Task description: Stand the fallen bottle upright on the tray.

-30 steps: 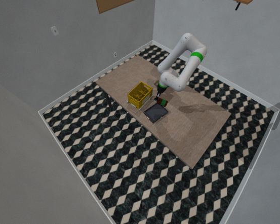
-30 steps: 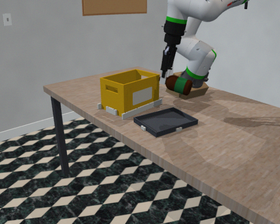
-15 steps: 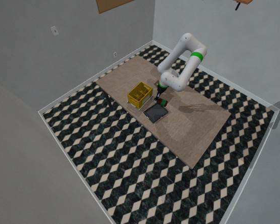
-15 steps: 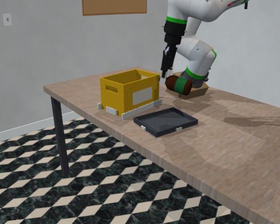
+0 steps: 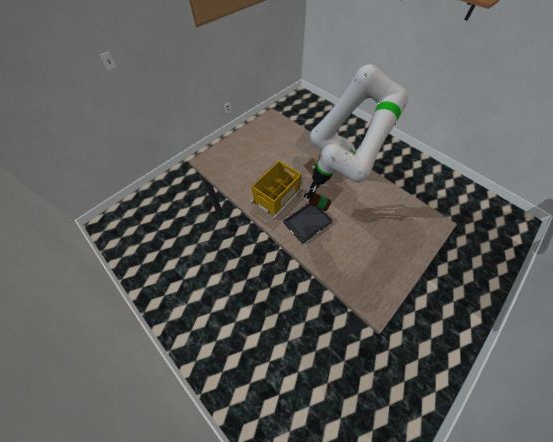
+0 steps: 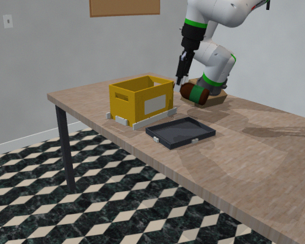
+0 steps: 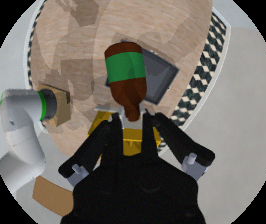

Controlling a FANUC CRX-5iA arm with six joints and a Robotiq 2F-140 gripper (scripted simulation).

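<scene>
Right now my hand is 4 cm to the right of the bottle, 3 cm above it and 2 cm past it. The rest, counted from my hand: yellow crate 24 cm to the right, 13 cm below, 2 cm ahead; dark grey tray 21 cm below, 5 cm to the left, 3 cm ahead.
</scene>
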